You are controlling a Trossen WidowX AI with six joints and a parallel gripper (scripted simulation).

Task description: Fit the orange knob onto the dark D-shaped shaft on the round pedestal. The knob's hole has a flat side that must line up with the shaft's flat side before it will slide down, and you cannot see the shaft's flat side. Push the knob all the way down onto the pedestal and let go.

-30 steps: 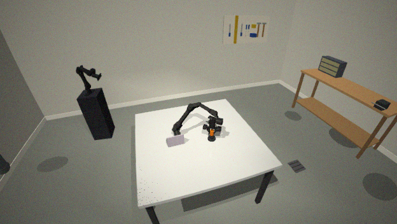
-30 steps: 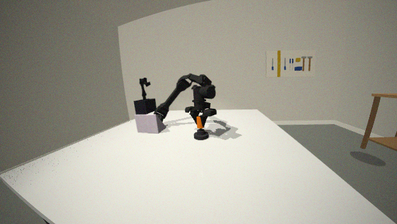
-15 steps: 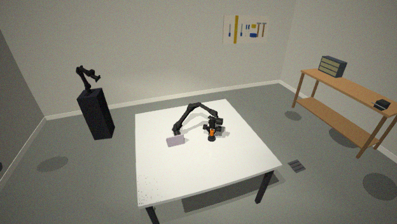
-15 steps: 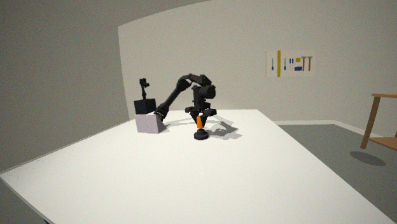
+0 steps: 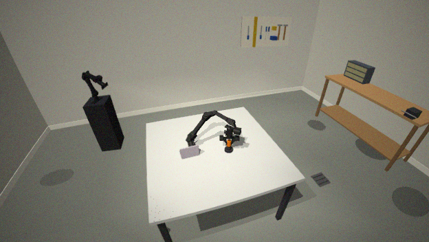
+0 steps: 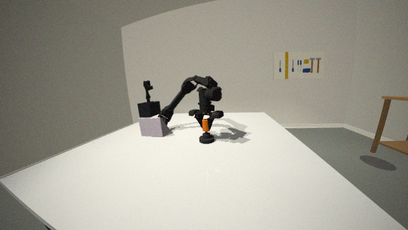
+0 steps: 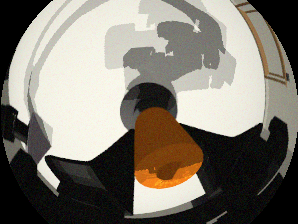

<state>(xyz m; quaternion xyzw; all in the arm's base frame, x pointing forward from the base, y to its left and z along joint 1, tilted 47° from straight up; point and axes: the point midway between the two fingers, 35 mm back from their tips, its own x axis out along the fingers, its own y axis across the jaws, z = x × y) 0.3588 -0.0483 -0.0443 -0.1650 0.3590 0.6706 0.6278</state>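
My gripper tip is now 2 cm below the orange knob. From my gripper tip the other things lie so: dark round pedestal 4 cm below.
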